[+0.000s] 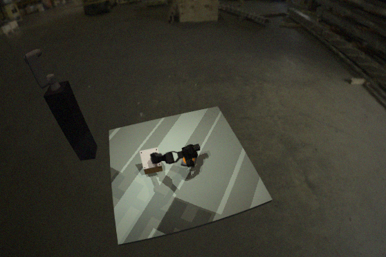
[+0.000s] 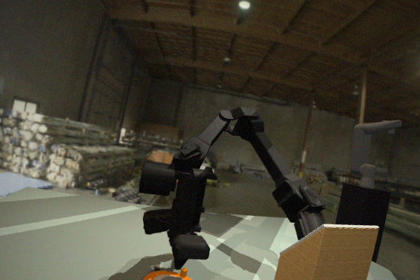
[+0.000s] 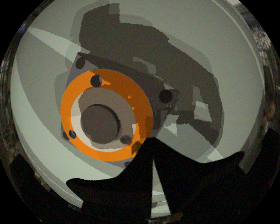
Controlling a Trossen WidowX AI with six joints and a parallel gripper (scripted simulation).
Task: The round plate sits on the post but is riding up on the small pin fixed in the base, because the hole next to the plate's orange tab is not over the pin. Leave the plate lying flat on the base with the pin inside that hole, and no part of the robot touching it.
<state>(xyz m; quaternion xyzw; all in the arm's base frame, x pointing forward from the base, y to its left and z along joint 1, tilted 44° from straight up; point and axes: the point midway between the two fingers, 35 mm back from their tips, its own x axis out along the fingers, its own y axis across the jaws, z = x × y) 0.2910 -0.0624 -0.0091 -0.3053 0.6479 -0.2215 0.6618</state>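
My gripper tip is now 30 mm to the right of the plate. From my gripper tip the other things lie so: grey square base (10 mm ahead, 50 mm to the left, 20 mm below).
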